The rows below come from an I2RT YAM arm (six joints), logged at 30 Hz.
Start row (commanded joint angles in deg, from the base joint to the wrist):
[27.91 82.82 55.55 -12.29 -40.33 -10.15]
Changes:
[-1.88 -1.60 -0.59 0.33 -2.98 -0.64]
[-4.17 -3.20 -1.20 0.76 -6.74 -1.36]
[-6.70 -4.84 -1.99 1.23 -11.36 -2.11]
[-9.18 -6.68 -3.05 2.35 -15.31 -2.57]
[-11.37 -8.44 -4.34 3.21 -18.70 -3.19]
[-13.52 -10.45 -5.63 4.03 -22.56 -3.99]
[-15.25 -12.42 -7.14 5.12 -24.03 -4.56]
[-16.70 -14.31 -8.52 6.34 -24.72 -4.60]
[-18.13 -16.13 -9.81 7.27 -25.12 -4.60]
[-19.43 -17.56 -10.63 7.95 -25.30 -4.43]
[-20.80 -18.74 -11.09 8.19 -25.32 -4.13]
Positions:
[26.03 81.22 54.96 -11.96 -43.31 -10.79]
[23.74 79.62 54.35 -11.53 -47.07 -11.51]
[21.21 77.98 53.56 -11.06 -51.69 -12.26]
[18.73 76.14 52.50 -9.94 -55.64 -12.72]
[16.54 74.38 51.21 -9.08 -59.03 -13.34]
[14.39 72.37 49.92 -8.26 -62.89 -14.14]
[12.66 70.40 48.41 -7.17 -64.36 -14.71]
[11.21 68.51 47.03 -5.95 -65.05 -14.75]
[9.78 66.69 45.74 -5.02 -65.45 -14.75]
[8.48 65.26 44.92 -4.34 -65.63 -14.58]
[7.11 64.08 44.46 -4.10 -65.65 -14.28]

